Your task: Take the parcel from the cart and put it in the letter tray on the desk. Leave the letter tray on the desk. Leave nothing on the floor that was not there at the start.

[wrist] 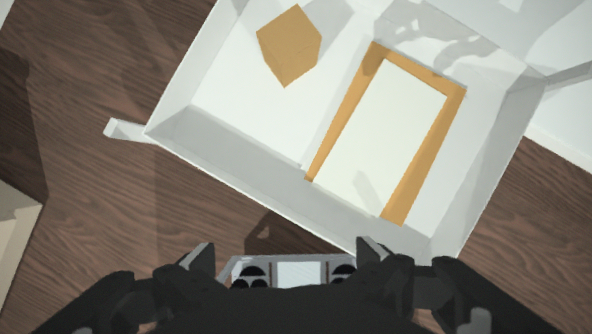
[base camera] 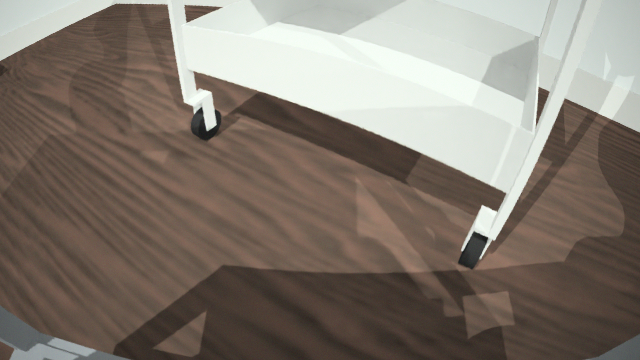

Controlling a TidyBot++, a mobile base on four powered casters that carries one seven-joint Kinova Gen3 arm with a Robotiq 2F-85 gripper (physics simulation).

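Frame: origin at the arm's base, x ahead, y left, z up, level; millimetres.
Where they show: gripper, fingertip midpoint: [wrist: 286,255].
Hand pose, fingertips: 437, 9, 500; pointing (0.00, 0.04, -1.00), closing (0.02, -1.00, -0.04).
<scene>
Each offset is from my fingertips to the top centre of the thing, as dx, dy, dz. "spot": to the spot under its first point. Level surfaces: height alone.
The parcel, a small brown box @(+207, -1, -144) [wrist: 290,42], stands upright in the left part of the white cart's top tray @(dz -235) [wrist: 245,125] in the wrist view. The cart's lower shelf @(spot: -17, -1, -740) [base camera: 320,90] and its legs show in the base camera view. My gripper [wrist: 286,255] is open and empty, with its fingers wide apart. In the wrist view the fingers lie at the bottom of the picture, by the cart's near wall, with the parcel further up. The desk and the letter tray cannot be made out in either view.
A flat orange-brown frame or folder with a white sheet @(+85, -129, -221) [wrist: 382,135] lies in the cart's tray, right of the parcel. A beige object [wrist: 17,240] shows at the wrist view's left edge. The cart's casters [base camera: 205,123] [base camera: 473,250] stand on the wood floor, near the walls.
</scene>
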